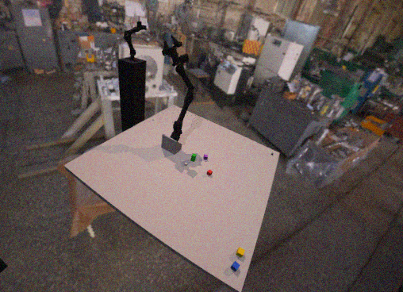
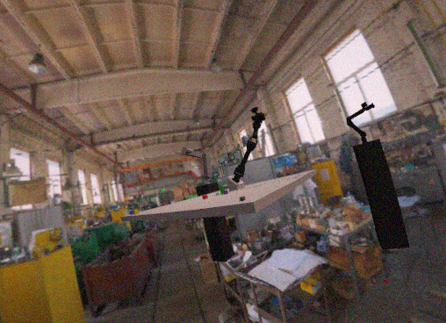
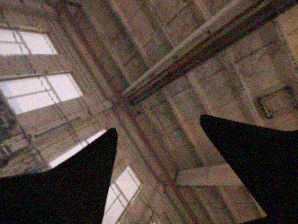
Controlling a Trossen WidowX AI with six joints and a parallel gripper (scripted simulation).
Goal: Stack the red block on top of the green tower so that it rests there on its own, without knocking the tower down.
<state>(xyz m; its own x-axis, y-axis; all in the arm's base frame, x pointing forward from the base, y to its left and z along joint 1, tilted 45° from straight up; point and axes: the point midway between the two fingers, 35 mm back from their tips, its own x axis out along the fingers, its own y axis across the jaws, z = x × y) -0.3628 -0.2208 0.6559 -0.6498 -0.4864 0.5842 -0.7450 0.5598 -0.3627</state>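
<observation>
The red block lies 70 cm ahead of my gripper tip, 41 cm to the right of it and 75 cm below it. Round my gripper tip: blue block: 105 cm ahead, 94 cm to the right, 75 cm below; yellow block: 105 cm ahead, 86 cm to the right, 75 cm below; purple block: 61 cm ahead, 26 cm to the right, 75 cm below.
</observation>
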